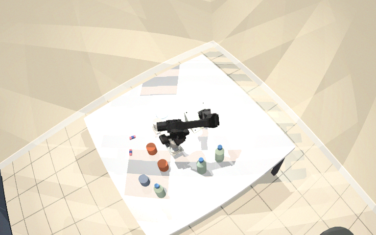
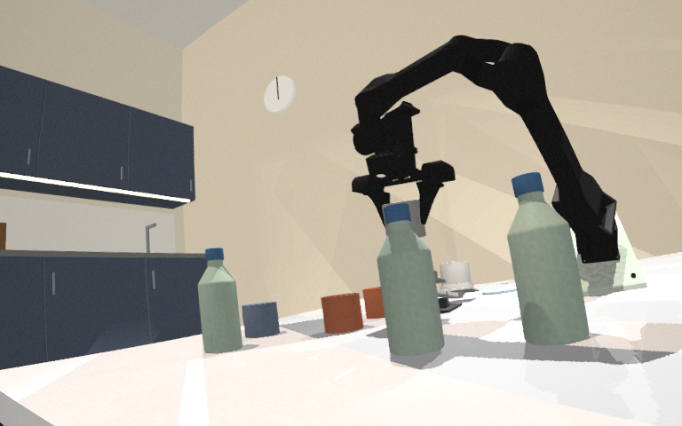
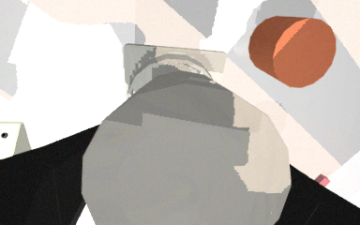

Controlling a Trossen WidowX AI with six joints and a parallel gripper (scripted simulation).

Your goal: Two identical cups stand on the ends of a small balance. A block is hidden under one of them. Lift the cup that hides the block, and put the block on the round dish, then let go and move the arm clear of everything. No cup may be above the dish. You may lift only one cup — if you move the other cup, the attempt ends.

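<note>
Now: gripper tip 10 mm to the left of the grey block and 80 mm above it. From my gripper tip the other things lie so: blue cup: 320 mm ahead, 90 mm to the left, 130 mm below; balance: 140 mm to the right, 130 mm below; grey cup: 290 mm to the right, 110 mm below.
</note>
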